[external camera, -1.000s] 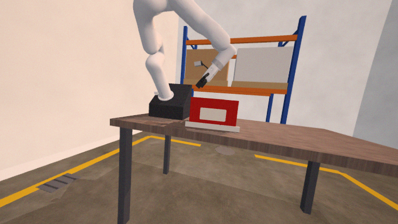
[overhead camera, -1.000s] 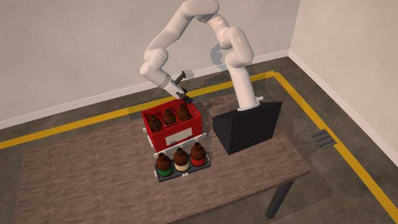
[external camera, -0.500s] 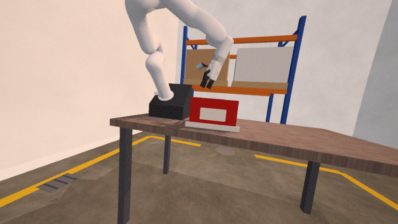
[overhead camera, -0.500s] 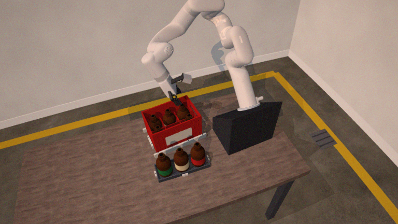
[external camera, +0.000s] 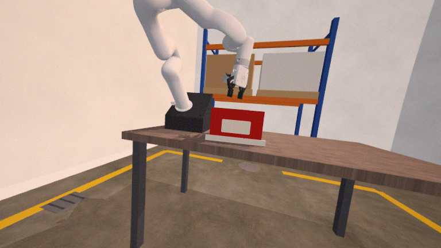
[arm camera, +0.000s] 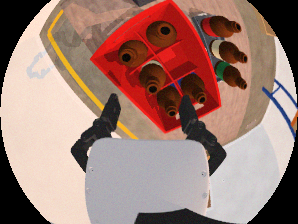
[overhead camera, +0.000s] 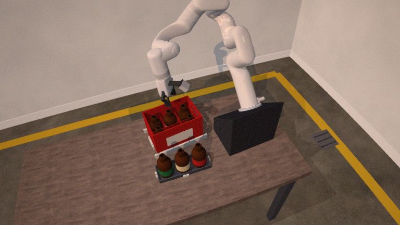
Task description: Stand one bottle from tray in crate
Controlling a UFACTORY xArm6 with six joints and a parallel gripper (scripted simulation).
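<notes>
The red-labelled bottle lies 27 cm to the left of my hand, 16 cm below it and 1 cm behind it. Round my hand: crate (16 cm below, 3 cm to the left, 2 cm ahead); green-label bottle (24 cm to the left, 16 cm below, 16 cm ahead); grey tray (25 cm to the left, 24 cm below, 7 cm ahead).
</notes>
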